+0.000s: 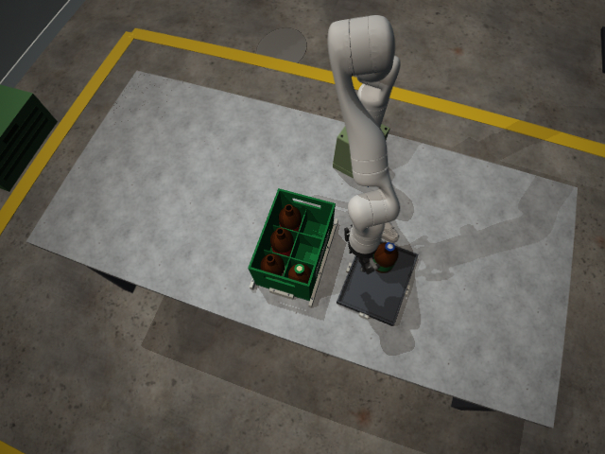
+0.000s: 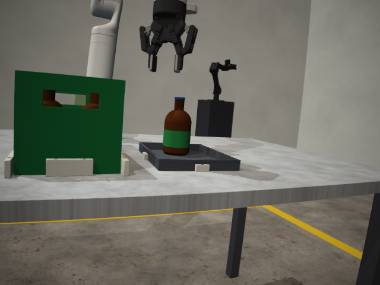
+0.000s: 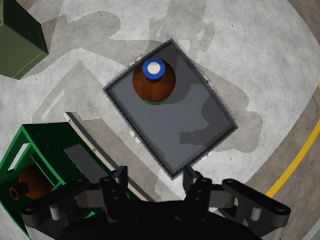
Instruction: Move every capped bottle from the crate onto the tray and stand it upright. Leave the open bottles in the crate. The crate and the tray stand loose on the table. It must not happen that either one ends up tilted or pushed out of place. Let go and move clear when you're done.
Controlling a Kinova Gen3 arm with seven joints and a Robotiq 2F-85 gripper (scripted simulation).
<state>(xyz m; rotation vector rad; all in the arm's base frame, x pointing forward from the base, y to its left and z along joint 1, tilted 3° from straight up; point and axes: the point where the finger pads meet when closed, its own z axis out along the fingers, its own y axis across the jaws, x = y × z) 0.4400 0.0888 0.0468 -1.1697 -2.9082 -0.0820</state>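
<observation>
Now: hand 3 cm past the crate, 20 cm to the left of it and 14 cm above it. Also, from my hand: tray (3 cm behind, 8 cm to the left, 21 cm below).
</observation>
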